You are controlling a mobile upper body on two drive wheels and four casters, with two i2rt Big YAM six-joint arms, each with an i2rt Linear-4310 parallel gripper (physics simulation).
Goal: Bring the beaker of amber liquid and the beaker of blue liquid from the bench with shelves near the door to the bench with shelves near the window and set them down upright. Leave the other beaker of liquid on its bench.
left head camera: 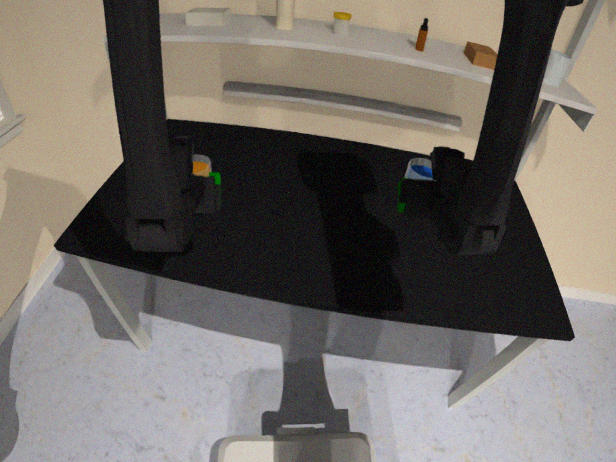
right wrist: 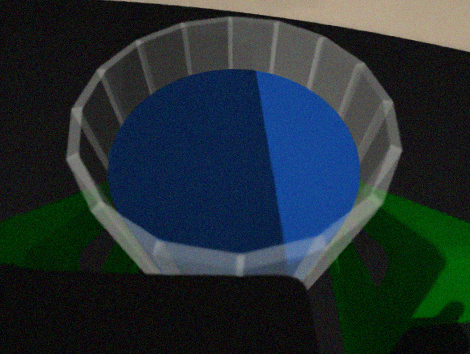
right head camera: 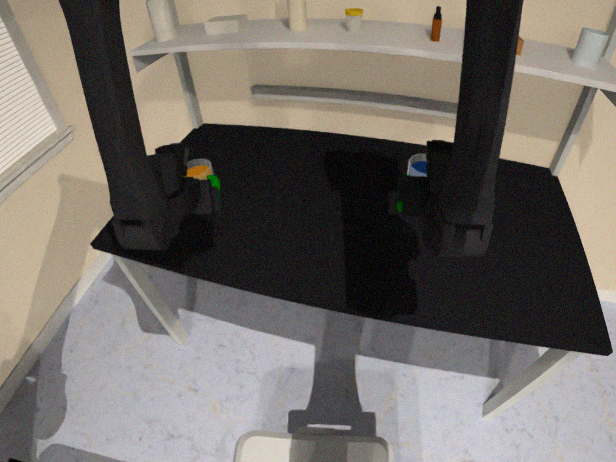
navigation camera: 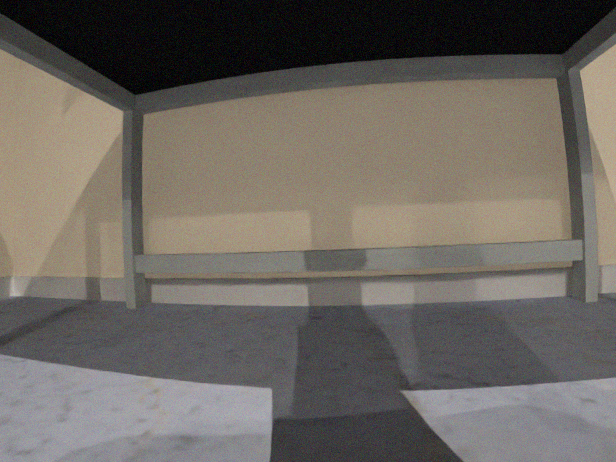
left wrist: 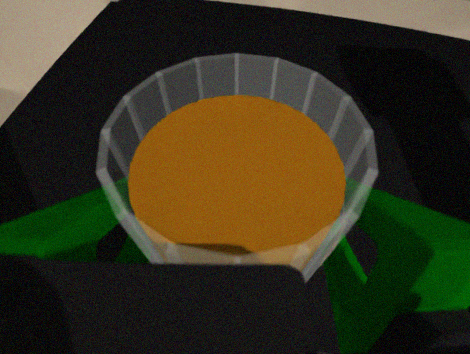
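Observation:
My left gripper [left head camera: 201, 182] [right head camera: 199, 183] [left wrist: 236, 175] is shut on the beaker of amber liquid [left head camera: 201, 167] [right head camera: 198, 172] [left wrist: 237, 165]. My right gripper [left head camera: 418, 185] [right head camera: 414, 186] [right wrist: 234, 177] is shut on the beaker of blue liquid [left head camera: 421, 171] [right head camera: 418, 167] [right wrist: 232, 150]. Both beakers look upright, over the back half of the black-topped bench [left head camera: 270, 240] [right head camera: 280, 240], amber left and blue right. Gripper bodies hide their bases, so I cannot tell whether they touch the top. The other beaker does not show.
A shelf [left head camera: 300, 40] [right head camera: 320, 41] above the bench's back holds a yellow-lidded jar [left head camera: 341, 24] and a brown bottle [left head camera: 422, 36]. A window with blinds [right head camera: 25, 90] is at the left. A bench leg [navigation camera: 133, 210] and lower crossbar [navigation camera: 225, 262] show in the navigation view.

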